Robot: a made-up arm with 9 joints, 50 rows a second.
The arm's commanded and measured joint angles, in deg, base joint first. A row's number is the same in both.
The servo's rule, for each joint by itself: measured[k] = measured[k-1] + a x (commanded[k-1-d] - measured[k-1]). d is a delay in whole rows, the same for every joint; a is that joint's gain. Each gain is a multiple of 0.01, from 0.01 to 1. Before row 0 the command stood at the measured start. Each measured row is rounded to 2 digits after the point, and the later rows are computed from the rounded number. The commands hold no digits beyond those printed.
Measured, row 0: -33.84 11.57 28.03 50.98 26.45 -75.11 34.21 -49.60 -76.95
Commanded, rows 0 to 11: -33.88 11.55 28.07 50.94 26.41 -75.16 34.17 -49.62 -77.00; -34.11 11.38 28.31 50.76 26.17 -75.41 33.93 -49.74 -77.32; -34.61 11.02 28.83 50.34 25.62 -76.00 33.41 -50.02 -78.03; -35.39 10.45 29.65 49.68 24.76 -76.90 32.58 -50.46 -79.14; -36.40 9.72 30.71 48.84 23.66 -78.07 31.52 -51.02 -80.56; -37.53 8.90 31.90 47.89 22.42 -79.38 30.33 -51.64 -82.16; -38.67 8.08 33.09 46.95 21.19 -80.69 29.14 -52.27 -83.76; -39.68 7.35 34.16 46.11 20.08 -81.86 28.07 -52.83 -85.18; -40.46 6.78 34.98 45.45 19.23 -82.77 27.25 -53.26 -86.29; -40.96 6.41 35.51 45.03 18.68 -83.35 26.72 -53.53 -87.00; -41.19 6.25 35.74 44.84 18.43 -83.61 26.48 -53.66 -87.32; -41.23 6.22 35.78 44.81 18.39 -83.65 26.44 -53.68 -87.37
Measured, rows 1 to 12: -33.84 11.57 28.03 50.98 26.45 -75.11 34.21 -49.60 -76.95; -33.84 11.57 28.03 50.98 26.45 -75.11 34.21 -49.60 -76.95; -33.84 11.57 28.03 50.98 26.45 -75.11 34.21 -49.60 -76.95; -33.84 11.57 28.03 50.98 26.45 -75.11 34.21 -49.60 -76.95; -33.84 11.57 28.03 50.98 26.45 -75.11 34.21 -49.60 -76.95; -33.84 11.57 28.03 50.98 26.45 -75.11 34.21 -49.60 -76.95; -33.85 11.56 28.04 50.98 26.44 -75.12 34.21 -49.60 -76.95; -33.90 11.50 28.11 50.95 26.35 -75.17 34.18 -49.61 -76.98; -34.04 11.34 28.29 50.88 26.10 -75.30 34.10 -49.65 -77.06; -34.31 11.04 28.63 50.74 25.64 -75.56 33.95 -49.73 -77.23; -34.73 10.59 29.15 50.51 24.97 -75.96 33.71 -49.86 -77.50; -35.29 10.02 29.84 50.20 24.10 -76.51 33.37 -50.04 -77.87
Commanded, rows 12 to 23: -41.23 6.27 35.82 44.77 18.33 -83.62 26.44 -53.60 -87.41; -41.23 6.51 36.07 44.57 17.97 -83.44 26.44 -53.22 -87.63; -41.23 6.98 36.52 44.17 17.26 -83.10 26.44 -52.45 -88.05; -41.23 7.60 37.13 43.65 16.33 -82.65 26.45 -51.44 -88.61; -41.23 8.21 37.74 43.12 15.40 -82.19 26.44 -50.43 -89.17; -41.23 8.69 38.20 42.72 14.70 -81.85 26.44 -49.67 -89.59; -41.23 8.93 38.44 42.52 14.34 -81.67 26.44 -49.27 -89.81; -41.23 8.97 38.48 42.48 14.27 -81.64 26.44 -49.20 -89.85; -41.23 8.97 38.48 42.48 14.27 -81.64 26.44 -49.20 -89.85; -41.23 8.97 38.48 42.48 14.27 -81.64 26.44 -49.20 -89.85; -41.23 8.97 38.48 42.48 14.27 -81.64 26.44 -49.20 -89.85; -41.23 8.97 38.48 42.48 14.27 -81.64 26.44 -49.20 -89.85
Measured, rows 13 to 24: -35.97 9.36 30.65 49.81 23.11 -77.18 32.95 -50.26 -78.34; -36.71 8.68 31.53 49.37 22.08 -77.93 32.46 -50.52 -78.89; -37.46 8.03 32.39 48.90 21.11 -78.70 31.94 -50.79 -79.48; -38.16 7.48 33.17 48.44 20.28 -79.44 31.42 -51.06 -80.08; -38.77 7.06 33.81 48.01 19.65 -80.11 30.93 -51.32 -80.66; -39.26 6.77 34.30 47.63 19.22 -80.68 30.48 -51.56 -81.20; -39.65 6.60 34.68 47.29 18.92 -81.15 30.08 -51.76 -81.70; -39.97 6.57 35.03 46.96 18.60 -81.52 29.72 -51.91 -82.17; -40.22 6.71 35.40 46.63 18.14 -81.77 29.39 -51.96 -82.64; -40.42 7.01 35.83 46.27 17.52 -81.91 29.10 -51.91 -83.12; -40.58 7.42 36.31 45.89 16.80 -81.95 28.83 -51.76 -83.60; -40.71 7.85 36.78 45.51 16.09 -81.93 28.59 -51.55 -84.08
